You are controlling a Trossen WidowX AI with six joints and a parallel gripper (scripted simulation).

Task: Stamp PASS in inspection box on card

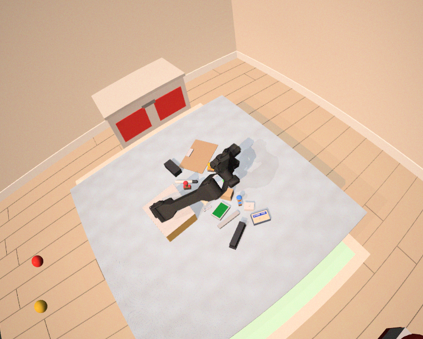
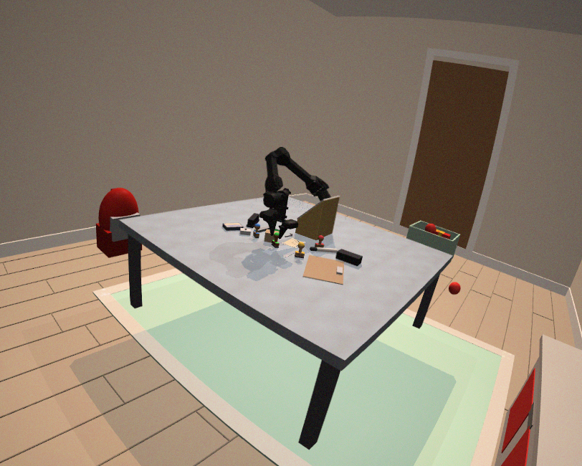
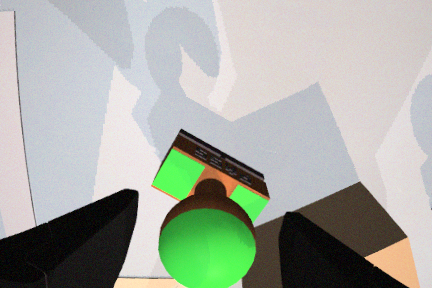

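The green ink pad lies 12 cm behind my gripper tip, 10 cm to the right of it and 4 cm below it. Also, from my gripper tip: cream card (12 cm behind, 5 cm below, 2 cm to the left); then tan box (5 cm to the right, 4 cm behind, 2 cm below); then grey strip (9 cm to the left, 4 cm below, 2 cm behind).
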